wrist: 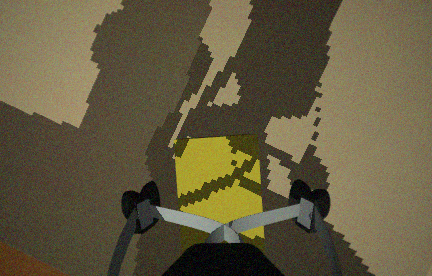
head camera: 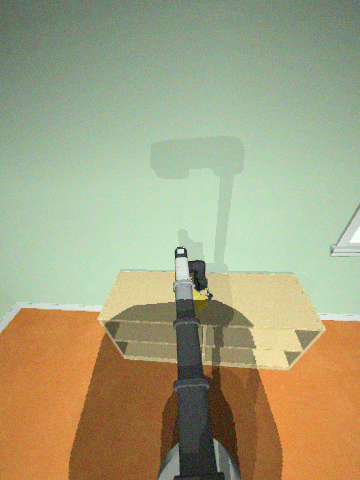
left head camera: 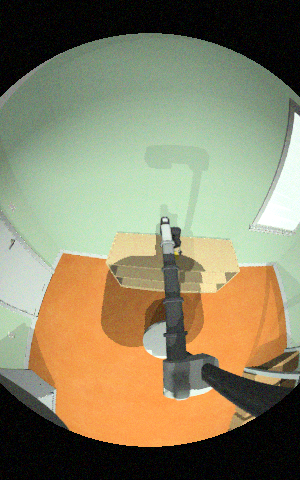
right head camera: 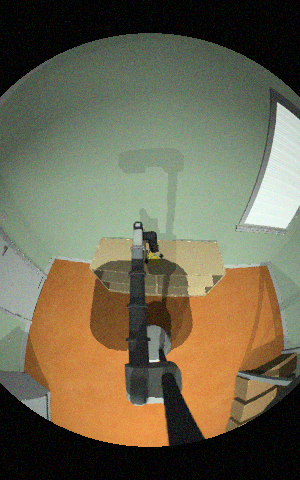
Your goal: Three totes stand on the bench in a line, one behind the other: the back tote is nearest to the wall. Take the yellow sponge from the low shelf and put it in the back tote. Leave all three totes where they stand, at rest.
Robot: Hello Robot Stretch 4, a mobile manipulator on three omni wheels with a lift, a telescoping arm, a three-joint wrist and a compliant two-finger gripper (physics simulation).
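Places are measured from the robot's base along level axes (x ahead, y left, z up), in metres.
Where they show: gripper, fingertip midpoint: [wrist: 225, 197] [head camera: 199, 302] [right head camera: 153, 260]; robot's base at its link origin: [left head camera: 162, 338] [right head camera: 150, 342].
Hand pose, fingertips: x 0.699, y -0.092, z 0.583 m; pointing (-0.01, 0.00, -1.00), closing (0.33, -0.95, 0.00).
Things, the pixels of their top centre, and the offset from my fingertips. "*": a spot on its surface instead. Level surfaces: height alone.
- yellow sponge at its top centre: [wrist: 220, 204] [head camera: 198, 297] [right head camera: 152, 256] dx +0.004, dy +0.006, dz +0.045 m
- low wooden shelf at its surface level: dz +0.000 m
- window at a spot on its surface: [left head camera: 281, 185] * dx +0.143, dy -0.973, dz +0.716 m
The yellow sponge [head camera: 200, 301] [right head camera: 154, 255] [wrist: 215, 167] lies on the top board of the low wooden shelf [head camera: 270, 300] [left head camera: 215, 250] [right head camera: 195, 252] [wrist: 380, 100], crossed by thin shadows in the wrist view. My gripper [head camera: 202, 295] [right head camera: 154, 257] [wrist: 225, 197] is open. Its two dark fingertips are wide apart, one on each side of the sponge's outline, with a gap to each side. It is over the sponge; how high cannot be told exactly. The sponge's near end is hidden behind the gripper body in the wrist view. The three totes and the bench do not show in these views.
The green wall [head camera: 100, 200] stands right behind the shelf. My extended arm [head camera: 189, 350] [left head camera: 172, 285] [right head camera: 136, 295] crosses above the shelf's front edge. Brown boxes [right head camera: 248, 388] stand at the lower right, and a grey cabinet [right head camera: 30, 400] stands at the lower left. A window [left head camera: 281, 185] is on the right.
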